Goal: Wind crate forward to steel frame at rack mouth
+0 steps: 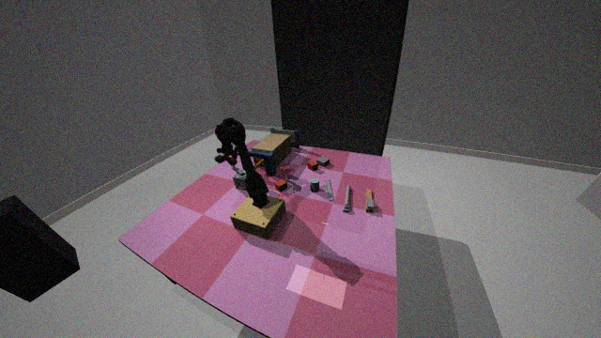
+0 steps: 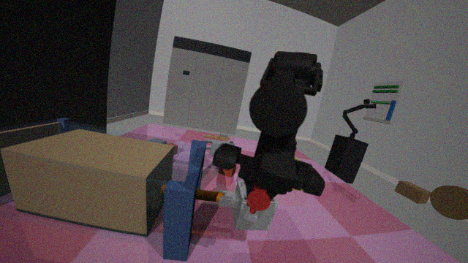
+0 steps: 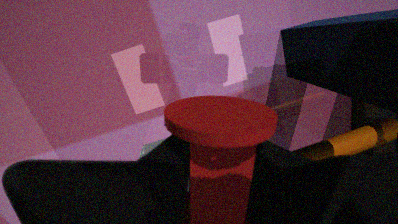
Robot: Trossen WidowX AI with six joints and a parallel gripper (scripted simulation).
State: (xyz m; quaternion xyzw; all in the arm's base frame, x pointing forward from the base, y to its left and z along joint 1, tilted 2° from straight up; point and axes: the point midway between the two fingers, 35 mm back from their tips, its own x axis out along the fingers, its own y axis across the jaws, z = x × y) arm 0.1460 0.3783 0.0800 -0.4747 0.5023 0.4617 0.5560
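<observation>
My gripper tip is now 1 cm past the red-knobbed winch handle, 4 cm to the left of it and 1 cm above it. From my gripper tip the other things lie so: blue steel frame 14 cm ahead, 7 cm to the right, 1 cm below; red knob 2 cm above; grey hand winch 3 cm behind, 11 cm to the right, 9 cm below.
</observation>
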